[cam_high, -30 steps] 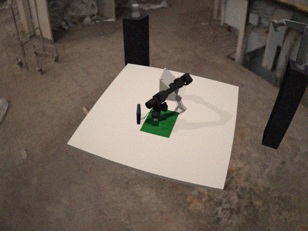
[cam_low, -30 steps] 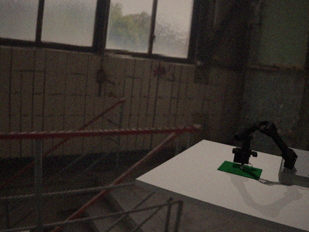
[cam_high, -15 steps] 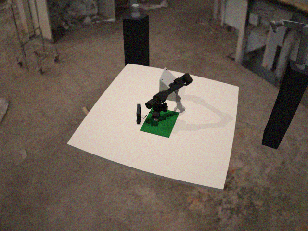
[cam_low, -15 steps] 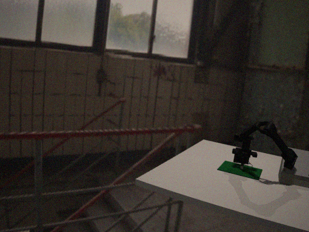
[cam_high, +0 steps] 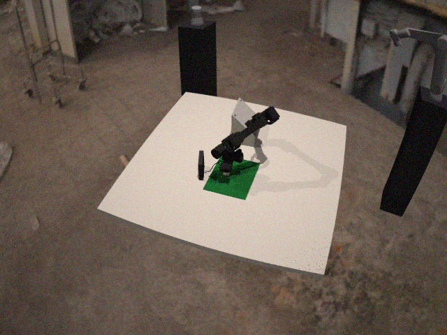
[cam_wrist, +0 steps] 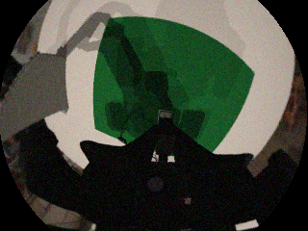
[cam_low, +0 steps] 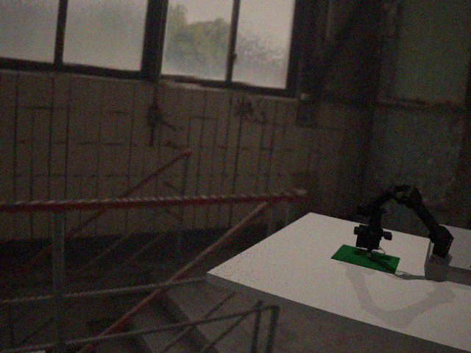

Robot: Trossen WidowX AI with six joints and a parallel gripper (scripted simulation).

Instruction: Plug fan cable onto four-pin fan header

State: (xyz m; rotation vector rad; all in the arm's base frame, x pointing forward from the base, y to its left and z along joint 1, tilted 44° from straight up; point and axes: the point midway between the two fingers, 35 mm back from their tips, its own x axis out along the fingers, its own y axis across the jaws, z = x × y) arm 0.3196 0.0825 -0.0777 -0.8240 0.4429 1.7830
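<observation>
Now: gripper tip 4 cm above the pale four-pin header and 1 cm to the left of it. The rest, counted from my gripper tip: green board 5 cm below, 3 cm to the left; dark plug 1 cm to the right, 1 cm above; black fan 13 cm to the right, 5 cm ahead, 2 cm above.
</observation>
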